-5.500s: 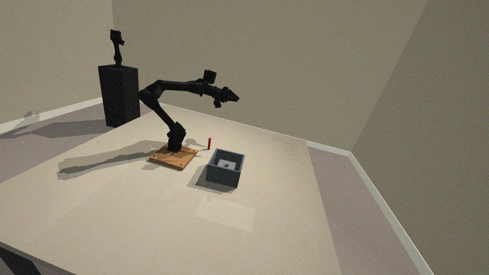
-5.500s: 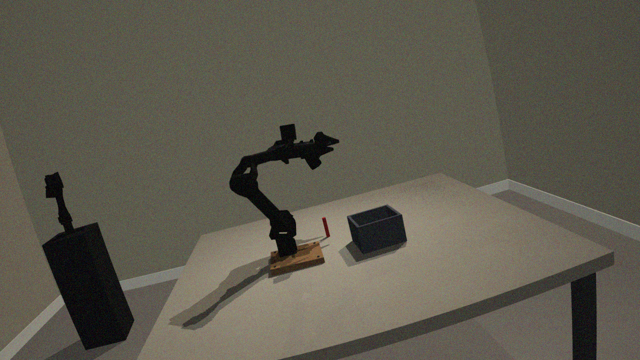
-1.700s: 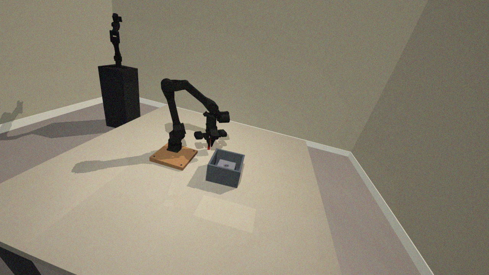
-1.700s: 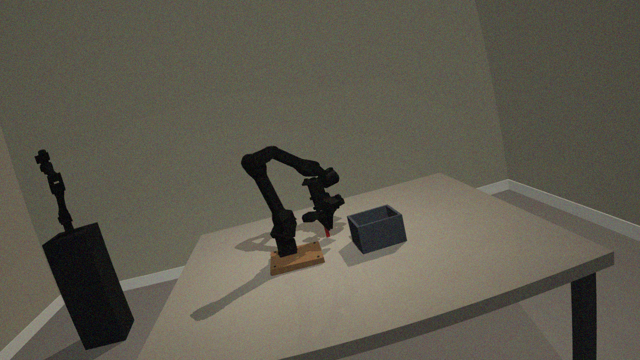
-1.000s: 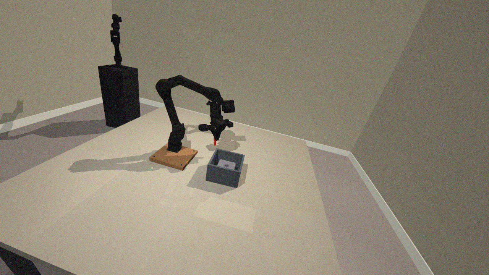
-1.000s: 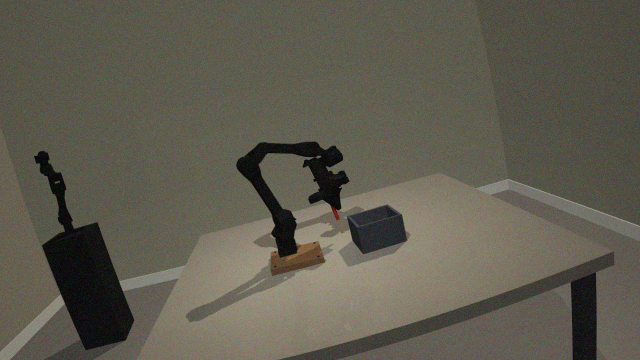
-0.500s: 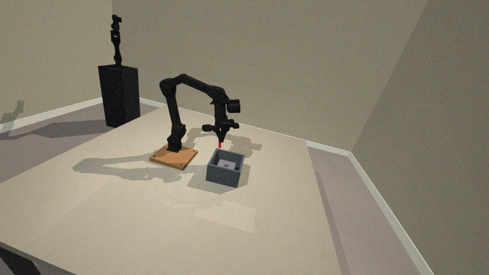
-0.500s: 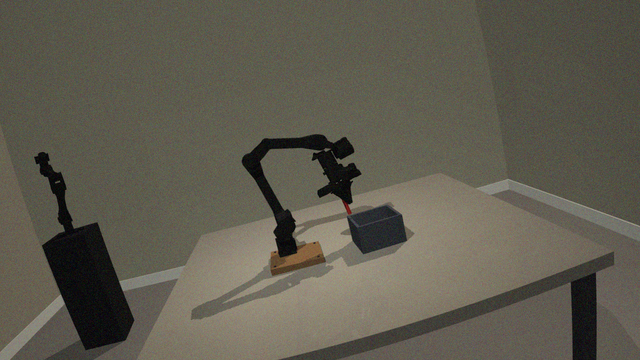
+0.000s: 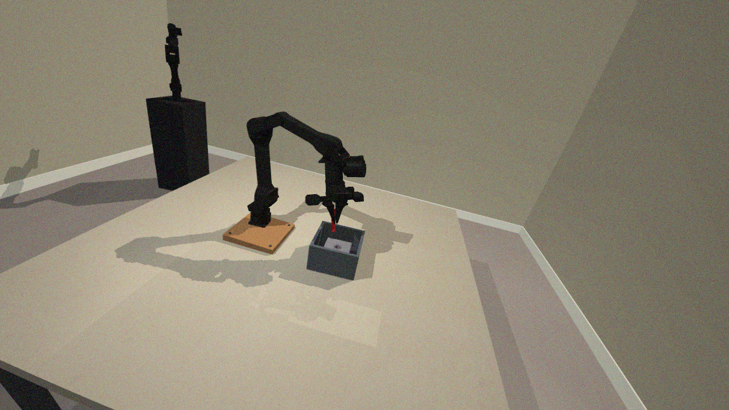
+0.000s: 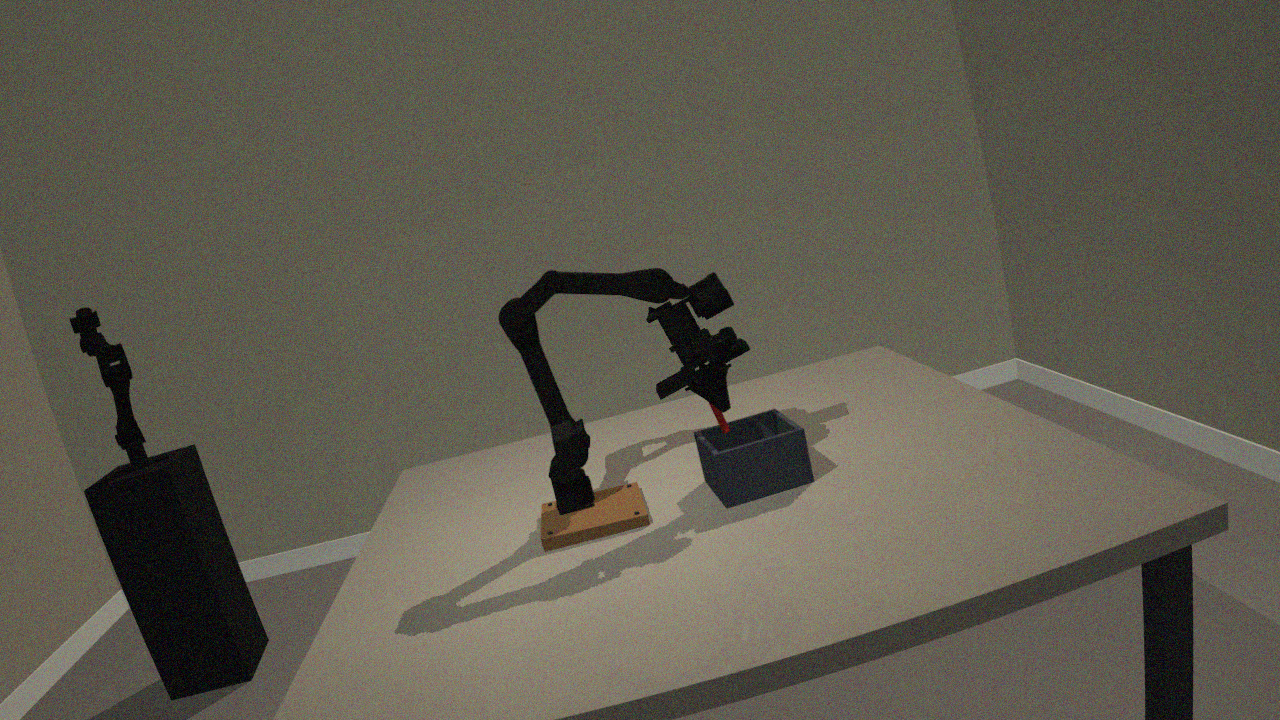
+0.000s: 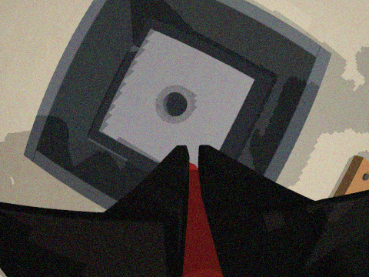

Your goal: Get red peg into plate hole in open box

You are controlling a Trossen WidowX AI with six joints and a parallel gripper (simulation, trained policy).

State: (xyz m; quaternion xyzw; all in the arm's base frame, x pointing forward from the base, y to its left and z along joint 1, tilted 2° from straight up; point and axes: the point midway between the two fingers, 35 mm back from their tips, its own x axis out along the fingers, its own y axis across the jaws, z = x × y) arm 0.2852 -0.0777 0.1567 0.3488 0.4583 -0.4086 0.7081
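Now: the red peg 10 mm behind my gripper tip and 20 mm to the left of it. The rest, counted from my gripper tip: plate: 20 mm ahead, 20 mm to the right, 90 mm below; grey box: 20 mm ahead, 20 mm to the right, 110 mm below.
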